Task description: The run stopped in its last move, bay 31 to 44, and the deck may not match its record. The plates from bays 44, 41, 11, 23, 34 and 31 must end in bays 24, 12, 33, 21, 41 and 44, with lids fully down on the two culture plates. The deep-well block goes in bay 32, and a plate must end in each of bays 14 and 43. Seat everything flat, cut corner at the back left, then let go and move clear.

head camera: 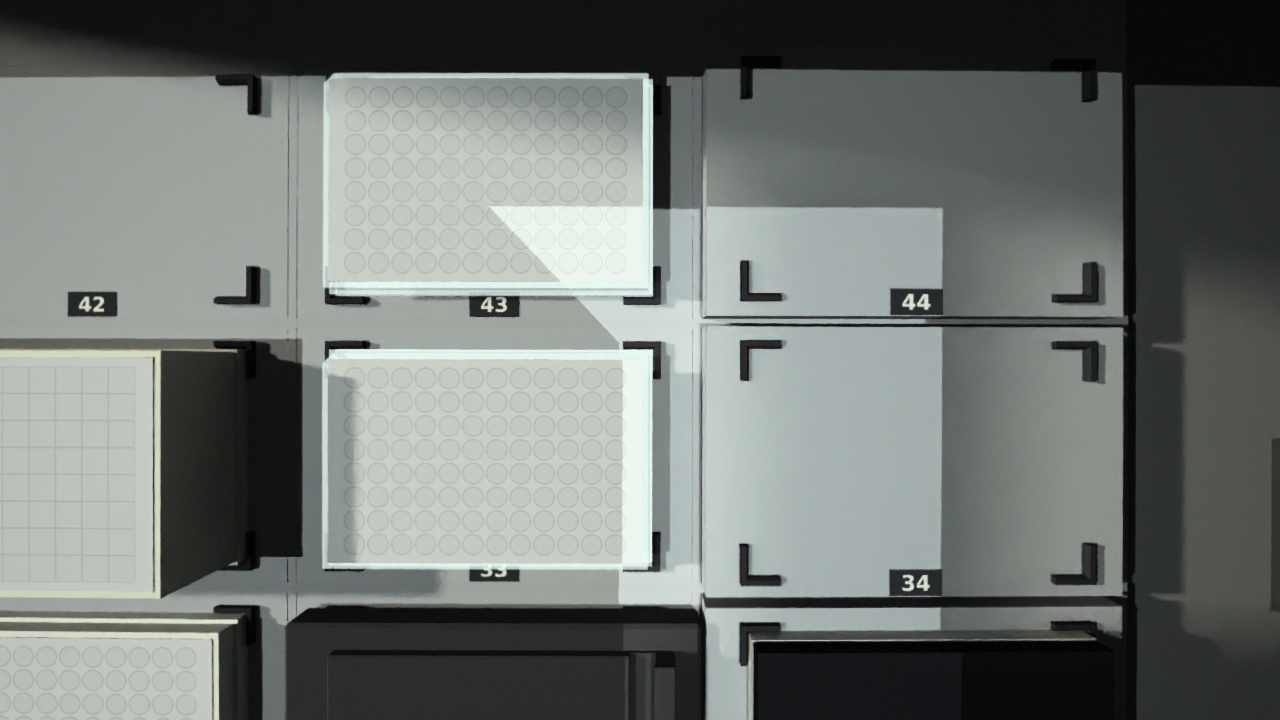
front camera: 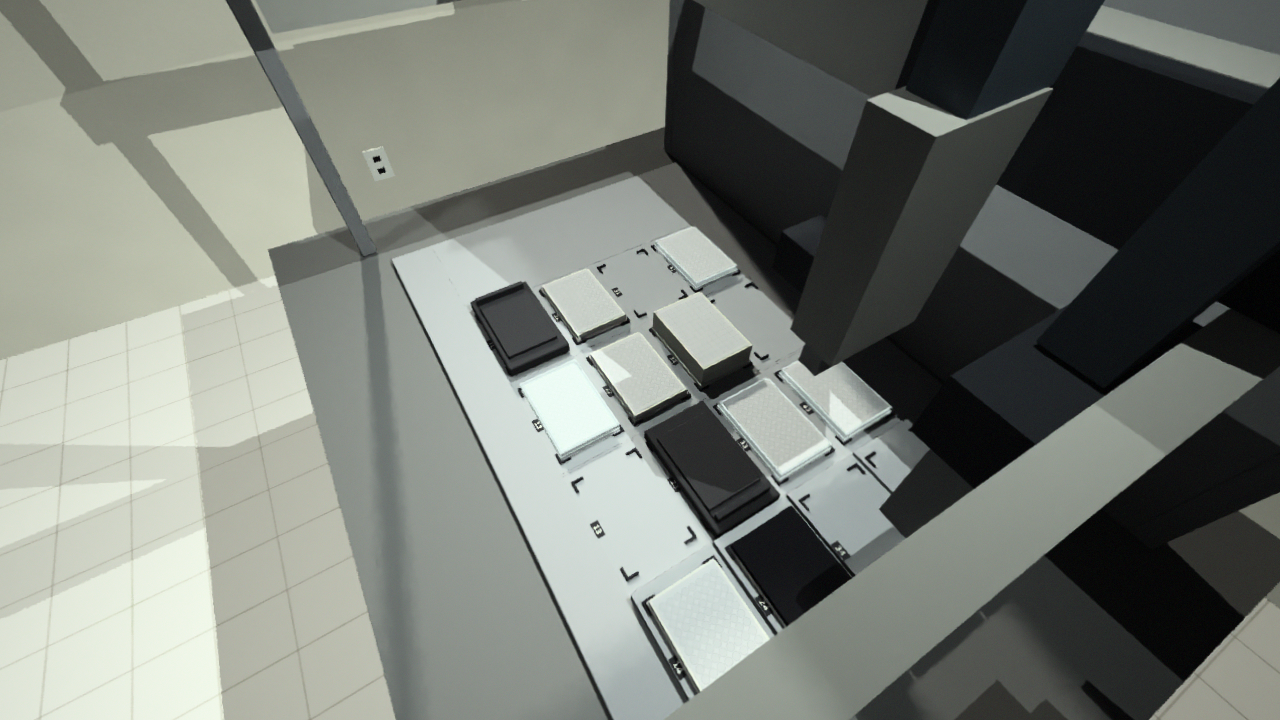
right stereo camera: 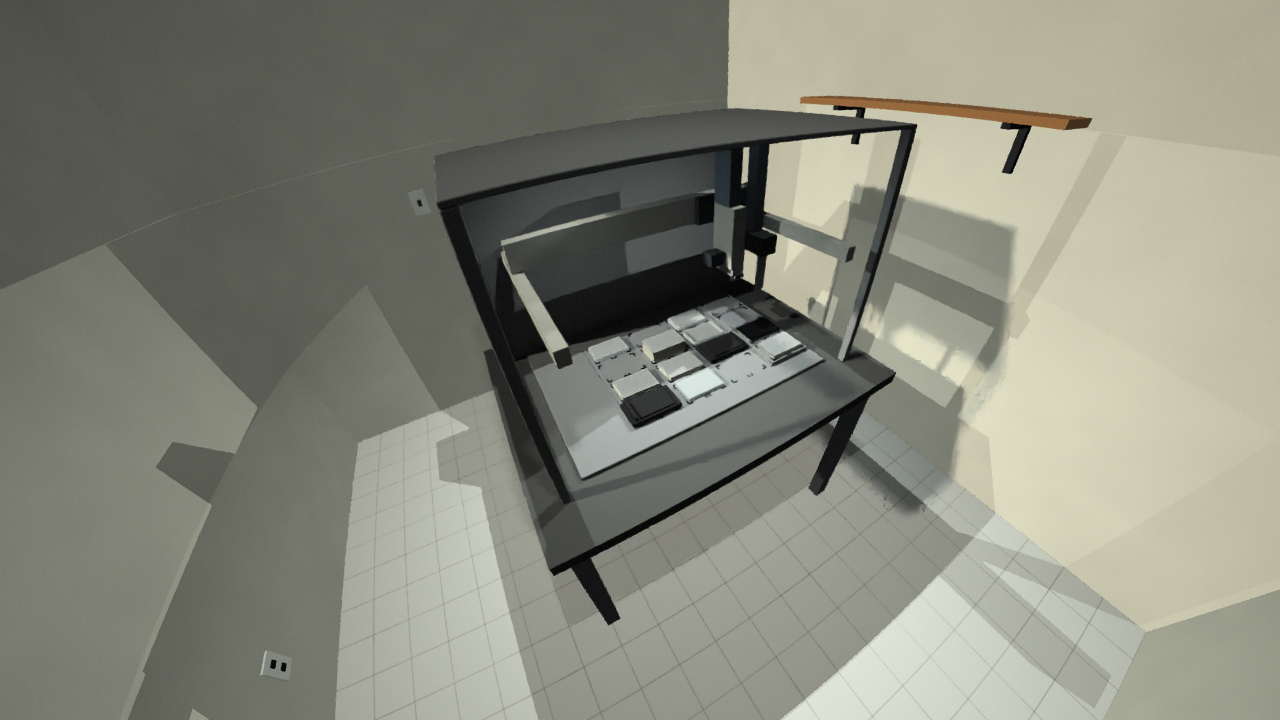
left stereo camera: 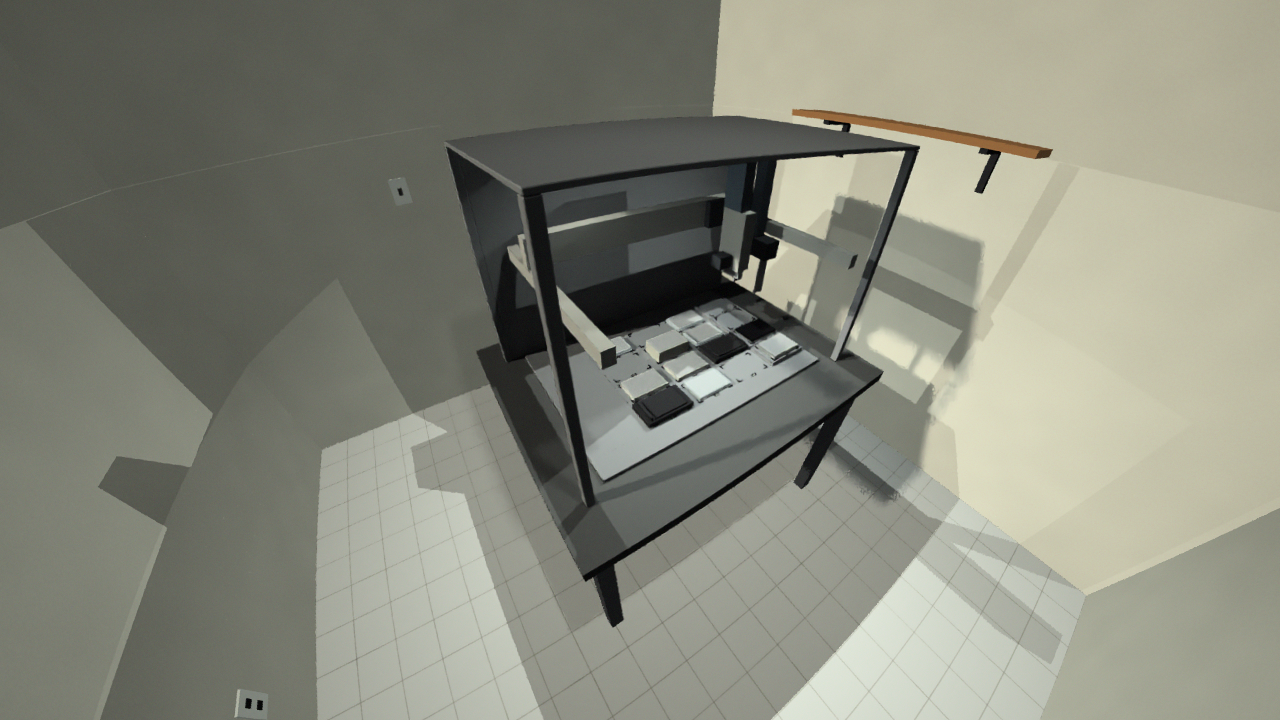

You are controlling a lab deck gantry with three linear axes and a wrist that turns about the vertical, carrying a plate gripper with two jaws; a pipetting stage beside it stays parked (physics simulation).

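Places are measured from the robot's base along level axes (x ahead, y left, z up), in millimetres.
Pixels of known places: gripper, fingertip midpoint: (front camera: 940,494) (right stereo camera: 748,282) (left stereo camera: 746,285); robot's base at its link origin: (front camera: 478,316) (right stereo camera: 639,426) (left stereo camera: 654,425).
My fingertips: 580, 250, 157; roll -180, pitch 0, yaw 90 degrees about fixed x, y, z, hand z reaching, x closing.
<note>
For each thing: its middle in the pictures, then the offset to it from my fingertips, as dx, dy, dz. "spot": a spot on its surface instead.
- bay 43 at a spot on its surface: (head camera: 487,179) (front camera: 835,387) spot: -187, +114, -143
- bay 33 at a spot on its surface: (head camera: 487,461) (front camera: 774,423) spot: -187, +7, -143
- tall deep-well block at the middle of its body: (head camera: 39,463) (front camera: 700,337) (right stereo camera: 663,345) (left stereo camera: 667,345) -352, +7, -136
- black plate at the middle of its body: (front camera: 801,576) (right stereo camera: 758,328) (left stereo camera: 755,329) -24, -100, -130
- pale plate at the middle of its body: (front camera: 717,637) (right stereo camera: 779,344) (left stereo camera: 777,345) -24, -207, -135
- bright plate at the middle of its body: (front camera: 568,404) (right stereo camera: 699,383) (left stereo camera: 707,382) -352, -207, -144
- bay 11 at the middle of its body: (front camera: 518,323) (right stereo camera: 650,404) (left stereo camera: 663,403) -520, -206, -142
- bay 23 at the middle of its body: (front camera: 709,462) (right stereo camera: 721,345) (left stereo camera: 723,346) -184, -99, -142
- bay 21 at a spot on its surface: (front camera: 581,302) spot: -512, -105, -143
- bay 22 at a spot on its surface: (front camera: 637,374) spot: -347, -103, -143
- bay 41 at a spot on its surface: (front camera: 696,256) spot: -508, +110, -143
My gripper (left stereo camera: 759,284) (right stereo camera: 759,281) hangs over the back right of the deck. Its jaws are too small and dark to tell open from shut, and the head view does not show them. Bays 44 (head camera: 832,170) and 34 (head camera: 832,456) are empty. Clear plates sit in bay 43 (head camera: 487,179) (front camera: 836,398) and bay 33 (head camera: 487,461) (front camera: 774,425). The tall deep-well block (front camera: 702,331) (head camera: 71,474) is in bay 32. A black plate (front camera: 787,564) (head camera: 895,685) is in bay 24. A pale plate (front camera: 707,622) is in bay 14, and a bright plate (front camera: 570,407) in bay 12.
Dark blocks stand in bay 11 (front camera: 519,326) and bay 23 (front camera: 711,461). Pale plates are in bay 21 (front camera: 581,302), bay 22 (front camera: 637,374) and bay 41 (front camera: 696,256). A pale column (front camera: 904,214) hangs beside bay 43. A rail (front camera: 1011,528) crosses the front view.
</note>
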